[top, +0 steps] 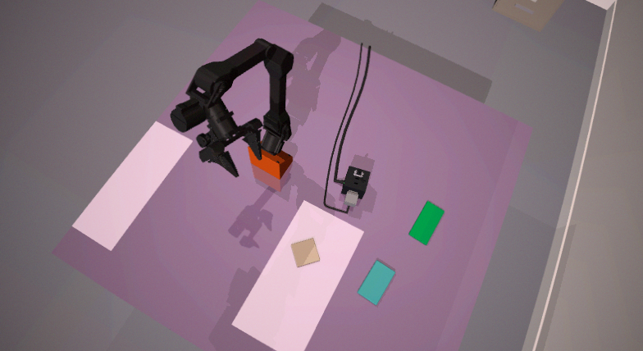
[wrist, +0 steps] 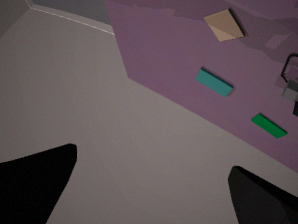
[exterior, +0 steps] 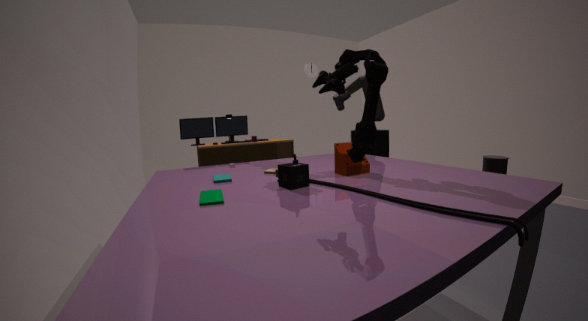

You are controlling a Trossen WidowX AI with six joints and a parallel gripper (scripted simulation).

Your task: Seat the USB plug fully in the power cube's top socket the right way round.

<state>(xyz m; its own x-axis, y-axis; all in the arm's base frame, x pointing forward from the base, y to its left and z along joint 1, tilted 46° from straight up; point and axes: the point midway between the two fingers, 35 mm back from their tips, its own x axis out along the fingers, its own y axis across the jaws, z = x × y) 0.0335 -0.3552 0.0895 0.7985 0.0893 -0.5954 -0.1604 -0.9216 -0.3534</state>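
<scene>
My gripper tip is 24 cm short of the usb plug, 26 cm to the right of it and 28 cm above it. From my gripper tip the other things lie so: teal tile (45 cm ahead, 2 cm to the right, 37 cm below); tan tile (20 cm ahead, 4 cm to the right, 37 cm below); green tile (53 cm ahead, 25 cm to the left, 37 cm below).
</scene>
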